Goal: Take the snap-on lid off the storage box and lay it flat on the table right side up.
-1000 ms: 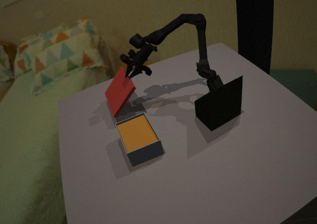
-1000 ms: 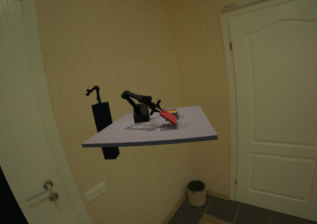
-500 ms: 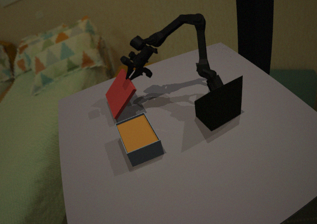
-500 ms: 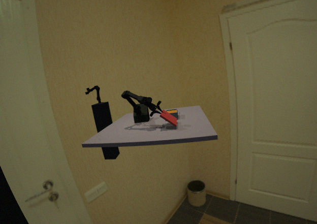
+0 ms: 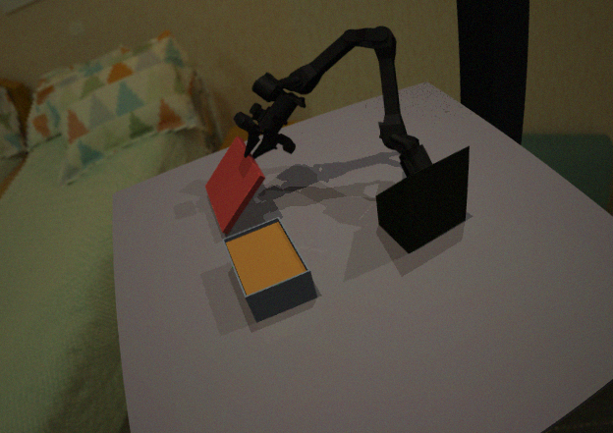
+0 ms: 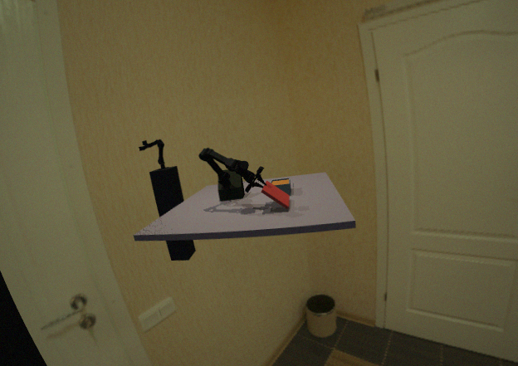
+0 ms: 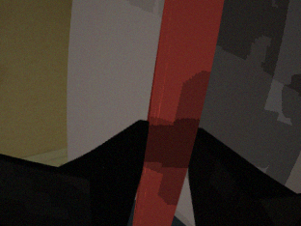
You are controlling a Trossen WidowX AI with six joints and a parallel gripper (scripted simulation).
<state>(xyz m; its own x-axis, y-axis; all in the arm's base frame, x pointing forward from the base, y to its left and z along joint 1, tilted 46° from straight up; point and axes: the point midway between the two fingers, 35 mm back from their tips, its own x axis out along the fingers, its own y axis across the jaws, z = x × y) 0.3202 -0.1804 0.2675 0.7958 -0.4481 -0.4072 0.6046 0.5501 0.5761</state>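
The lid lies 7 cm ahead of my gripper tip and 5 cm below it. From my gripper tip the other things lie so: storage box: 8 cm ahead, 32 cm to the left, 10 cm below.
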